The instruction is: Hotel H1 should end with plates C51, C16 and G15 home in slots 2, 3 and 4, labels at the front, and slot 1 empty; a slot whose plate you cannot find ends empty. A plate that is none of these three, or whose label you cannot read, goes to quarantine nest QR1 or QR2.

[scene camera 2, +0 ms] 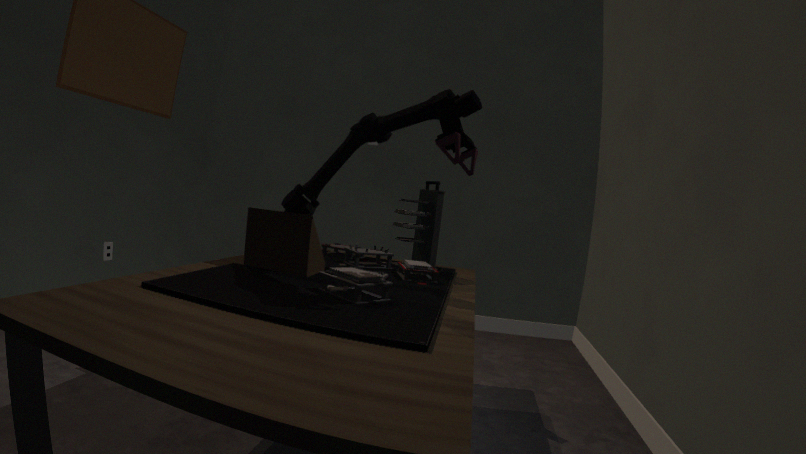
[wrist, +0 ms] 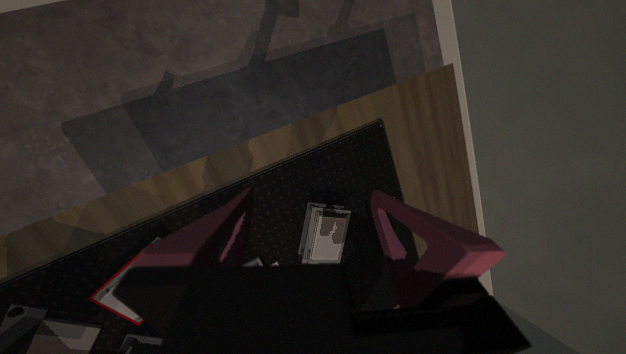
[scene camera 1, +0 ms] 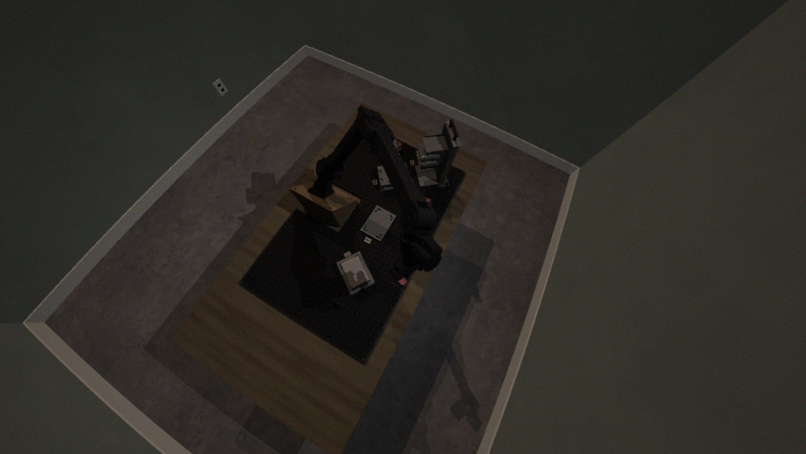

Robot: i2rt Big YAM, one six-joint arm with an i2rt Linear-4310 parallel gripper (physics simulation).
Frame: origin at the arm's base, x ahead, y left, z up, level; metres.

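Seen in the pictures: gripper, fingertip midpoint: (scene camera 2: 464,169) (wrist: 314,194) (scene camera 1: 414,279); arm's base at its link origin: (scene camera 2: 281,234) (scene camera 1: 321,192).
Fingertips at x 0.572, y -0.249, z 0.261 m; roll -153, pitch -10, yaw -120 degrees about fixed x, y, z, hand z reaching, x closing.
Offsets run from my fingertips to a thing's top centre. "spot": to the spot under its first point. Level surfaces: height alone.
Hotel H1 (scene camera 1: 452,147) (scene camera 2: 429,225) is a grey tower with a handle and several stacked shelves. Which shelves hold plates, and any labels, are too dark and small to read. A pale plate {dz -0.303, dx -0.251, dy -0.028 m} (scene camera 1: 355,270) (scene camera 2: 356,274) (wrist: 328,237) sits on a grey stand on the mat; its label is unreadable. A red-edged nest {spot: dz -0.317, dx -0.099, dy +0.326 m} (scene camera 2: 417,266) (wrist: 116,301), with something pale on it, is partly hidden by my arm in the wrist view. My gripper (scene camera 1: 400,276) (scene camera 2: 463,168) (wrist: 314,194) is open and empty, high above the mat near the table's long edge, with the stand visible between its fingers.
A flat pale panel with dark corner marks {dz -0.349, dx -0.264, dy +0.251 m} (scene camera 1: 378,222) lies near the wooden arm base (scene camera 1: 332,209) (scene camera 2: 282,242). A pale stand (scene camera 1: 384,178) is partly behind the arm. The black mat {dz -0.367 m} (scene camera 1: 282,265) (scene camera 2: 225,293) (wrist: 350,155) lies on the wooden table {dz -0.380 m} (scene camera 1: 265,344) (scene camera 2: 225,360) (wrist: 440,140).
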